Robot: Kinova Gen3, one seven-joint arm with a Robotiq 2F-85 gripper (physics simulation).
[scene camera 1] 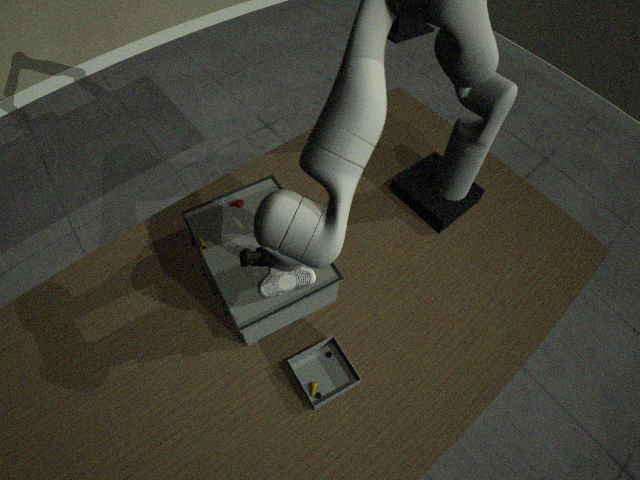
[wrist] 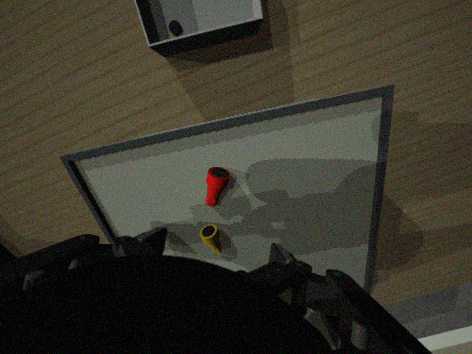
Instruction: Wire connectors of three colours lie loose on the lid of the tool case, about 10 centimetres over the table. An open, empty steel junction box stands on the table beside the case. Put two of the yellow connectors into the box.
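Frame: origin at the arm's base, x up, y back, z right, level; centimetres.
Seen in the pictures: gripper, fingertip midpoint: (wrist: 217, 247); arm's base, link origin: (scene camera 1: 450, 186).
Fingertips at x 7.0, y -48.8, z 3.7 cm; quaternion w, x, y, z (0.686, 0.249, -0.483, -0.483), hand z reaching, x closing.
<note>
Pixels of each thing's top centre, then the offset from my fingertips to it. "*": a spot on its surface instead. Level surfaces: height alone.
- lid, surface spot: (wrist: 320, 135) (scene camera 1: 254, 310) * dx -0.8, dy -9.5, dz -6.2 cm
- second yellow connector, top centre: (scene camera 1: 200, 241) dx +0.7, dy -10.8, dz +11.9 cm
- junction box, top centre: (scene camera 1: 324, 370) dx -7.4, dy -4.5, dz -21.2 cm
- tool case, surface spot: (scene camera 1: 292, 312) * dx -5.3, dy -3.1, dz -8.8 cm
- wooden table, surface height: dx -11.2 cm
A yellow connector (wrist: 210, 237) lies on the lid (wrist: 320, 135) (scene camera 1: 253, 304) of the tool case. My gripper (wrist: 217, 247) is open and empty above the lid, with this connector showing between its fingertips in the wrist view; the arm hides it in the scene view. A red connector (wrist: 216, 186) lies close by, towards the box. A second yellow connector (scene camera 1: 202, 243) lies at the lid's left edge, and another red connector (scene camera 1: 236, 203) near the far end. One yellow connector (scene camera 1: 313, 389) lies inside the junction box (scene camera 1: 298, 380) (wrist: 210, 40), near a corner.
The tool case (scene camera 1: 292, 312) has a dark raised rim around its lid. The junction box stands beside its near end, a short gap away on the wooden table (scene camera 1: 439, 320). The arm's black base (scene camera 1: 421, 206) stands to the right. The arm covers part of the lid in the scene view.
</note>
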